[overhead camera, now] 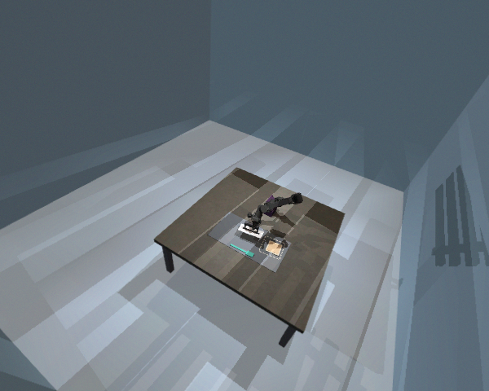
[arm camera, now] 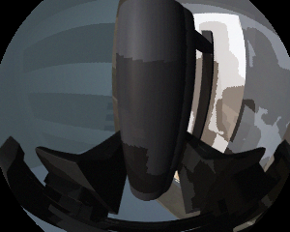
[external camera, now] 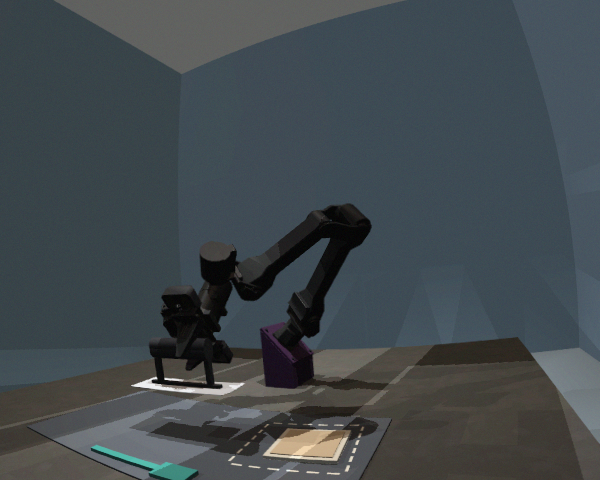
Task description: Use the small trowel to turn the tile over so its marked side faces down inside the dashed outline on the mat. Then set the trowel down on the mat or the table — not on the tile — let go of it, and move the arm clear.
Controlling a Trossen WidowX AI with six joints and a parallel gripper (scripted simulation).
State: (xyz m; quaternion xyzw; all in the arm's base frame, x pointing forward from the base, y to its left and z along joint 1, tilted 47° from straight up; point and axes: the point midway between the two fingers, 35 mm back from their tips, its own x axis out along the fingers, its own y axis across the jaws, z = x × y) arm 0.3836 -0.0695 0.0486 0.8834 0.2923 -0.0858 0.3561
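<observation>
My gripper tip is 3 cm past the trowel and 1 cm above it. Round my gripper tip: grey mat (2 cm behind, 1 cm to the right, 16 cm below); tile (3 cm behind, 20 cm to the left, 14 cm below); teal-green flat tool (12 cm ahead, 14 cm below).
</observation>
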